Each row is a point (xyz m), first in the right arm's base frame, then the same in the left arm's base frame.
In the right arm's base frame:
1: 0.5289 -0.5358 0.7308
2: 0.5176 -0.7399 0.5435
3: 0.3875 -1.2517 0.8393
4: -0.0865 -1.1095 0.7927
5: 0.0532 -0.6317 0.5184
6: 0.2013 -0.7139 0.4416
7: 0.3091 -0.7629 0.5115
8: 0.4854 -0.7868 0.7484
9: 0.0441 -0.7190 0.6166
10: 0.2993 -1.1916 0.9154
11: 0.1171 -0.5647 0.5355
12: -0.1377 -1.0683 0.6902
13: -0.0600 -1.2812 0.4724
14: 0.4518 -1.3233 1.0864
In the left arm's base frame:
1: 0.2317 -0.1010 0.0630
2: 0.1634 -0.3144 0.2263
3: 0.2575 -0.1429 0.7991
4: -0.1988 0.0525 0.7721
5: -0.2698 -0.1136 0.2332
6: -0.1643 -0.2642 0.2611
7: -0.0308 -0.2617 0.2938
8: 0.2366 -0.1359 0.3159
9: -0.2202 -0.0483 0.3363
10: 0.2072 -0.0238 0.7773
11: -0.2153 -0.1071 0.1567
12: -0.2968 -0.0039 0.7270
13: -0.3001 -0.2832 0.8712
14: 0.4381 0.0253 0.8960

